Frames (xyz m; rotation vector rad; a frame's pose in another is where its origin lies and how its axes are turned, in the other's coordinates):
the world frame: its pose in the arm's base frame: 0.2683 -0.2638 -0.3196 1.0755 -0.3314 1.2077
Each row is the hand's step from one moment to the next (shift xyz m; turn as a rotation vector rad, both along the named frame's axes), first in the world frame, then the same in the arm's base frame.
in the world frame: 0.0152 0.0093 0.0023 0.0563 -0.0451 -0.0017
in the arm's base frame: -0.0016 0.0067 0.0166 0.0600 0.0361 0.0173
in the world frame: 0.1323 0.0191 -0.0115 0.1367 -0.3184 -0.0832
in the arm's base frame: 0.0298 0.0864 0.0982 0.3027 0.1592 -0.1000
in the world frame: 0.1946 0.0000 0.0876 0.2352 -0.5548 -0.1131
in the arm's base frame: 0.1012 0.0436 0.1827 0.5364 0.2499 -0.1605
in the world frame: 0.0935 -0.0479 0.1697 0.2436 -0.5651 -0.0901
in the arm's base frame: 0.1305 -0.0804 0.1279 0.5558 0.2366 -0.1481
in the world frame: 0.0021 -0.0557 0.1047 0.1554 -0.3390 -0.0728
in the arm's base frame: 0.0822 -0.0813 0.0263 0.3310 0.1625 -0.0916
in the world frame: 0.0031 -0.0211 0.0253 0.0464 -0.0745 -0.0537
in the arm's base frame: 0.0275 -0.0179 0.0045 0.0655 0.0734 -0.0301
